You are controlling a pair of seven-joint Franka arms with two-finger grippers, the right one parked.
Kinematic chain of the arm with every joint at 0, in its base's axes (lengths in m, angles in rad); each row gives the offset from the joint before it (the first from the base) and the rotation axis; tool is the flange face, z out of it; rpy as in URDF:
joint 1: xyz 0 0 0.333 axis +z
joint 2: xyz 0 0 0 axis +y
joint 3: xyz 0 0 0.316 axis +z
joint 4: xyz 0.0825 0 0 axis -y
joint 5: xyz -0.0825 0 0.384 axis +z
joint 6: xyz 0 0 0 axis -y
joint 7: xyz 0.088 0 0 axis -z
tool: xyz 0 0 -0.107 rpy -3.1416 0 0
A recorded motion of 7 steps. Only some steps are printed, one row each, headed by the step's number.
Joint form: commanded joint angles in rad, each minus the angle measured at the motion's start. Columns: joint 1, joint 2, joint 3, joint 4, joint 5, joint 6, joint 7.
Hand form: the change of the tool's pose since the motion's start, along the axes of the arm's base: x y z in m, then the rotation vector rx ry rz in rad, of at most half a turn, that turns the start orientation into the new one. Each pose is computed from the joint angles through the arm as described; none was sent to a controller.
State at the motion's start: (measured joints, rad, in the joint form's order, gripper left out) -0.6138 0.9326 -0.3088 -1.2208 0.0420 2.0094 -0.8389
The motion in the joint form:
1: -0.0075 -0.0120 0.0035 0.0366 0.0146 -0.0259 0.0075
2: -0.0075 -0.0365 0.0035 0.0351 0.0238 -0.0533 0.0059
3: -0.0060 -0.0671 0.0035 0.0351 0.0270 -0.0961 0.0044
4: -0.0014 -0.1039 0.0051 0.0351 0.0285 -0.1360 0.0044
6: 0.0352 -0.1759 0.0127 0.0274 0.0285 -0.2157 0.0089
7: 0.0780 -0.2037 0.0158 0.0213 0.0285 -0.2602 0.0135
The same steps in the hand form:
1: 0.0055 -0.0043 0.0221 -0.0058 -0.0296 -0.0163
2: 0.0050 -0.0029 0.0372 0.0062 -0.0370 -0.0246
3: 0.0041 0.0000 0.0563 0.0219 -0.0362 -0.0307
4: 0.0054 0.0051 0.0799 0.0321 -0.0419 -0.0323
6: 0.0205 0.0327 0.1218 0.0599 -0.0457 -0.0086
7: 0.0380 0.0605 0.1355 0.0827 -0.0343 0.0242

